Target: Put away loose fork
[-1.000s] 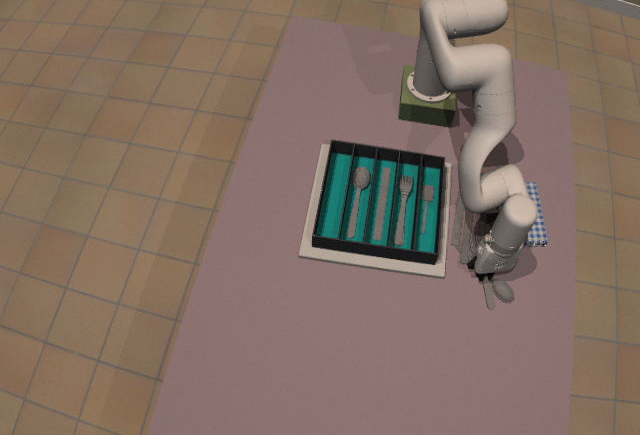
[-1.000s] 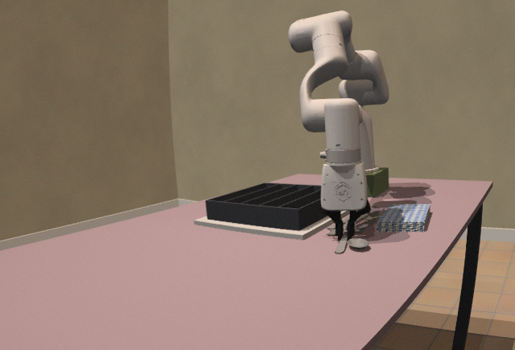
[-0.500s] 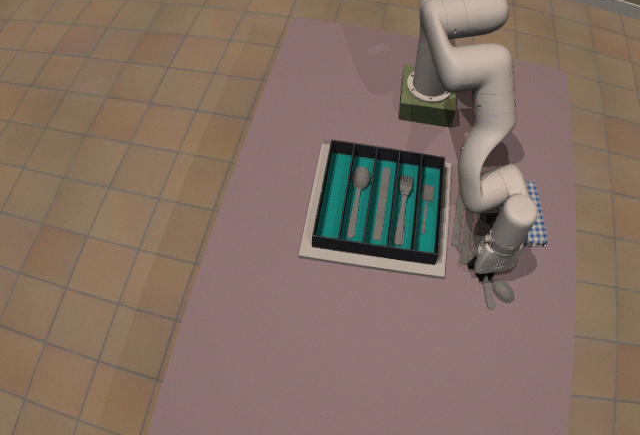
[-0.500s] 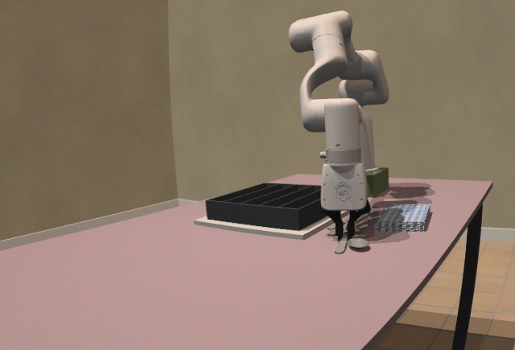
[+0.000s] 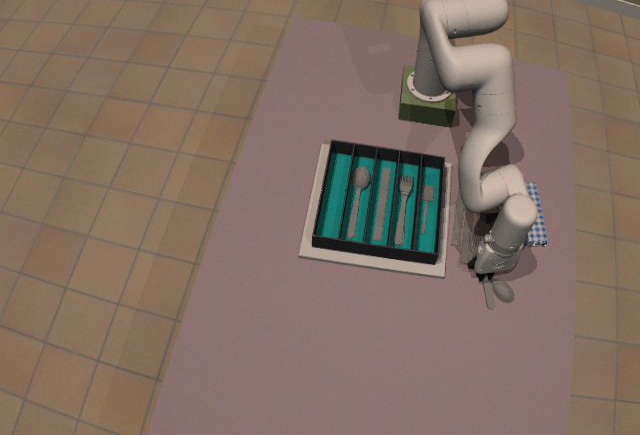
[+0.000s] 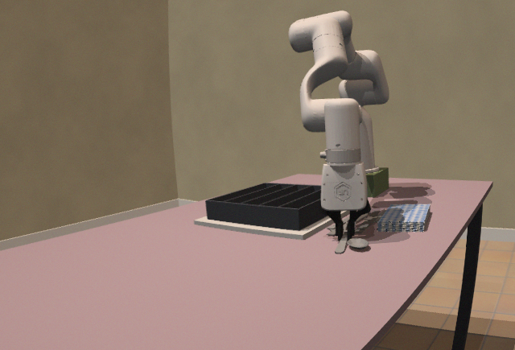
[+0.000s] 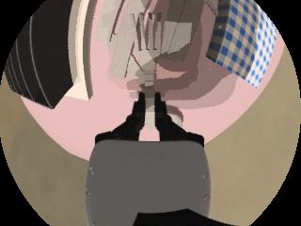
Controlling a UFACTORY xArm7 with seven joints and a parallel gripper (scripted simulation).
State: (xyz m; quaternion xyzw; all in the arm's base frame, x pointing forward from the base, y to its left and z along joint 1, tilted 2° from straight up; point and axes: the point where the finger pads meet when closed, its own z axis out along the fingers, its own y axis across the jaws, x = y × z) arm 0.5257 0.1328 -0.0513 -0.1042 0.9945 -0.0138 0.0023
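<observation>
My gripper is now 26 cm to the left of the tray, 17 cm past it and 3 cm below it. Also, from my hand: blue checked napkin: 18 cm behind, 11 cm to the left, 1 cm below.
</observation>
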